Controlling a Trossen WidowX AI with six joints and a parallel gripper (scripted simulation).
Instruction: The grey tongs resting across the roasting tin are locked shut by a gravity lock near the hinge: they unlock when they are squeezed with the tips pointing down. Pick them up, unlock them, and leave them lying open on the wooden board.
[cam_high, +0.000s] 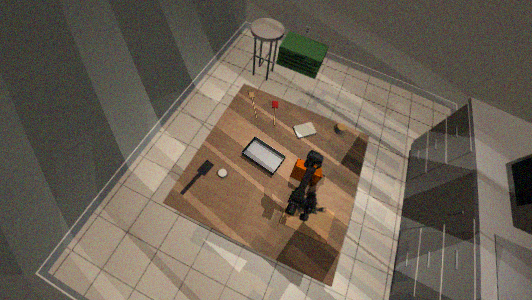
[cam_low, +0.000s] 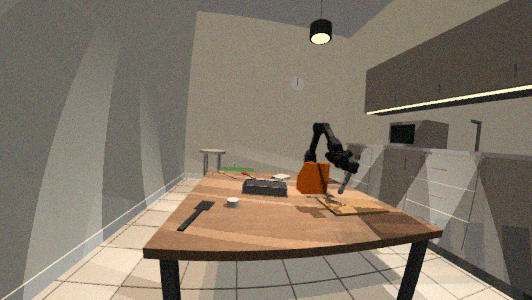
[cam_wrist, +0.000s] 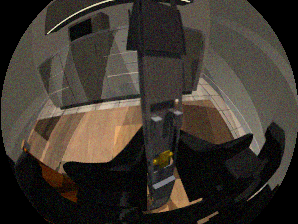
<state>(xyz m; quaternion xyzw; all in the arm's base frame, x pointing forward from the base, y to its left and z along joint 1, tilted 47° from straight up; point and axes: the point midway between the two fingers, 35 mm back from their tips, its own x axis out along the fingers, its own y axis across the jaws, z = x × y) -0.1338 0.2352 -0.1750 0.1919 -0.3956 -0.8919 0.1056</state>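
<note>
Right now the small yellow piece is 40 mm ahead of my gripper tip and 10 mm above it. Round my gripper tip: white pad 690 mm to the right, 300 mm ahead, 210 mm below; wooden board 210 mm below; roasting tin 510 mm ahead, 280 mm to the right, 190 mm below.
</note>
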